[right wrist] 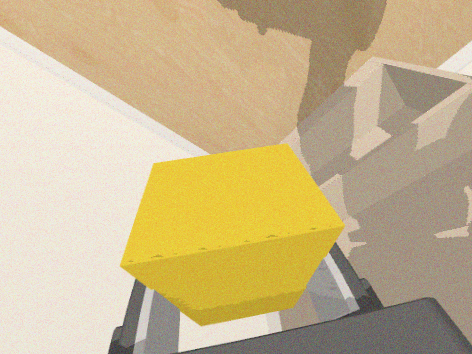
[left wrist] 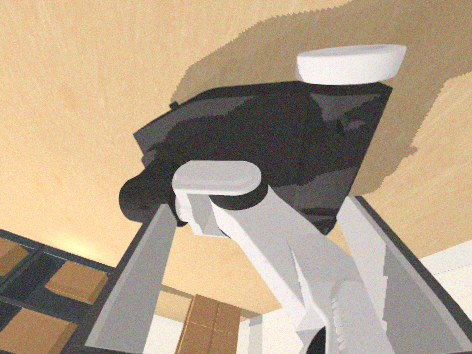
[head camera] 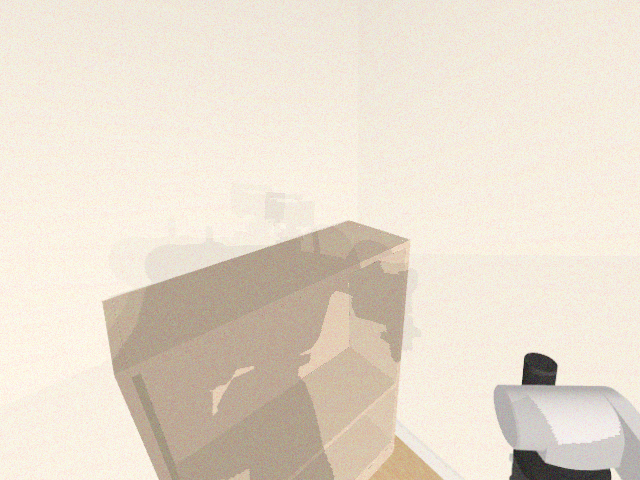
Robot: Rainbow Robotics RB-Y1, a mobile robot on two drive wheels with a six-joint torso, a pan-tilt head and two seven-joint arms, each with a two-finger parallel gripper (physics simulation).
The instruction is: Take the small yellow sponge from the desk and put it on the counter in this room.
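Places are measured from the robot's base along level axes (x ahead, y left, z up), in millimetres.
Where they show: left gripper, fingertip midpoint: (left wrist: 254, 210); right gripper, fingertip midpoint: (right wrist: 229, 201).
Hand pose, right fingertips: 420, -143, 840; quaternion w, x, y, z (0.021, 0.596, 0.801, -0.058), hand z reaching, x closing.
Note:
After its pixels a point has its place, as x, y, z.
The small yellow sponge (right wrist: 230, 200) @[387, -149, 869] is a thick block held between the fingers of my right gripper (right wrist: 235, 270), in the lower middle of the right wrist view. My right gripper is shut on it, with the floor and a wall beyond. In the head camera my right arm shows at the lower right, but the sponge and the fingers do not show there. My left gripper (left wrist: 254, 210) @[-160, 245, 509] is open, with its two fingers wide apart and no object between them. The desk and the counter do not show in these views.
A pale brown bookcase (head camera: 217, 299) @[509, 489, 1061] (right wrist: 415, 255) @[759, 551, 674] stands close ahead, near a corner of cream walls (head camera: 491, 129) @[1005, -37, 1384]. Wooden floor (head camera: 408, 462) @[979, 67, 1] shows beside its foot. In the left wrist view, a dark rack (left wrist: 47, 247) @[-2618, -1238, 27] with cardboard boxes (left wrist: 75, 282) @[-2180, -1482, 240] stands at the lower left, near a brown box stack (left wrist: 210, 325) @[-780, -2154, 253].

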